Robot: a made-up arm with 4 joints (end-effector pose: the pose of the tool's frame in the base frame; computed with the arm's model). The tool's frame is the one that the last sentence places.
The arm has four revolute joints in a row. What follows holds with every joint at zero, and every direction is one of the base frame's.
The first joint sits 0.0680 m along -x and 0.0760 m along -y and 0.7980 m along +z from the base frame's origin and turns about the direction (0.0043, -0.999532, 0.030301).
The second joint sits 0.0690 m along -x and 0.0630 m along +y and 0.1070 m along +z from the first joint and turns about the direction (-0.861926, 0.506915, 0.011).
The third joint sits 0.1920 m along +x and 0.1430 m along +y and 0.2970 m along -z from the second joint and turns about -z.
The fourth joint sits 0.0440 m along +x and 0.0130 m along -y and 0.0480 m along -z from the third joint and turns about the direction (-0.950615, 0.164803, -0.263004).
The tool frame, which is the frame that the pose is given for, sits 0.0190 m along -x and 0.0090 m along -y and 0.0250 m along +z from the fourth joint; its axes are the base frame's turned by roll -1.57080, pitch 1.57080 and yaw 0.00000 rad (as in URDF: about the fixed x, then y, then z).
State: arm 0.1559 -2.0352 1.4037 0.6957
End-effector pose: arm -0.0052 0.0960 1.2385 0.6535 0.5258 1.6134
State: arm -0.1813 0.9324 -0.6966 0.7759
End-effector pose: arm -0.1557 -0.1570 0.5260 1.7500 -1.5715 -0.9686
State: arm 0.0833 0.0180 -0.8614 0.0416
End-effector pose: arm 0.1011 0.1310 0.5946 -1.9091 0.6859 1.6979
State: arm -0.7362 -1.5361 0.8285 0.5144
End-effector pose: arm 0.2882 0.1978 0.8834 0.5819 1.3401 1.0581
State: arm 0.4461 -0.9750 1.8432 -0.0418
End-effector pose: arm 0.0610 0.2685 0.9551 0.7053 0.6314 0.6263
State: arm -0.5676 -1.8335 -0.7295 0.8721
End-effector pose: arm 0.2895 0.1402 1.0812 -0.8738 0.5651 0.7041
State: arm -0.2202 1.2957 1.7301 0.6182
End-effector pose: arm -0.2135 -0.2811 0.6600 -0.5723 2.4301 -1.5588
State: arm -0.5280 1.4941 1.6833 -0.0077
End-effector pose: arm -0.2553 -0.3148 0.7833 -1.4931 2.3522 -0.9816
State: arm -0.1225 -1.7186 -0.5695 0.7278
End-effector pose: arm 0.1493 0.1692 1.1701 -0.9548 0.1742 0.6764
